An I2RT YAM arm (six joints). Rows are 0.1 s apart.
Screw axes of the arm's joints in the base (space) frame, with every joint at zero. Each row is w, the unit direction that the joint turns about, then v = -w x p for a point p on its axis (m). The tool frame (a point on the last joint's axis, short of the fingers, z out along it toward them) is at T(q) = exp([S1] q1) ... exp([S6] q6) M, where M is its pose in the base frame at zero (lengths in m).
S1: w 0 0 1 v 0 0 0
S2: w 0 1 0 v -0.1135 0 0.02
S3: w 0 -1 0 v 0.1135 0 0.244
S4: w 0 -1 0 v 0.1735 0 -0.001
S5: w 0 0 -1 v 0 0.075 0
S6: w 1 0 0 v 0 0.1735 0
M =
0 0 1 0.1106
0 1 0 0
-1 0 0 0.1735
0 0 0 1
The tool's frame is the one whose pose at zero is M.
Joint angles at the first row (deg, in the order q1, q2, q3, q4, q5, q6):
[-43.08 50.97 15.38 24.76 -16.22 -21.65]
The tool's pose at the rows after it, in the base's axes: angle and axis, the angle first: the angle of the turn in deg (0 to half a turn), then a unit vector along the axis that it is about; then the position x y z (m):
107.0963 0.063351 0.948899 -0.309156 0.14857 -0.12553 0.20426
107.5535 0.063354 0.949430 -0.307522 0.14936 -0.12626 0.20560
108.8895 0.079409 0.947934 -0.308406 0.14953 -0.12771 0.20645
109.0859 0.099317 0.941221 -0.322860 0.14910 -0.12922 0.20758
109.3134 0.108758 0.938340 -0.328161 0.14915 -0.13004 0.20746
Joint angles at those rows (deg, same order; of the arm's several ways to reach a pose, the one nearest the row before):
[-43.15 51.15 15.11 25.82 -16.37 -21.80]
[-43.13 51.28 15.70 24.87 -16.27 -21.99]
[-43.13 51.33 16.42 23.10 -14.70 -21.59]
[-43.15 51.39 16.44 23.82 -12.51 -20.81]
[-43.14 51.61 16.43 24.16 -11.48 -20.44]

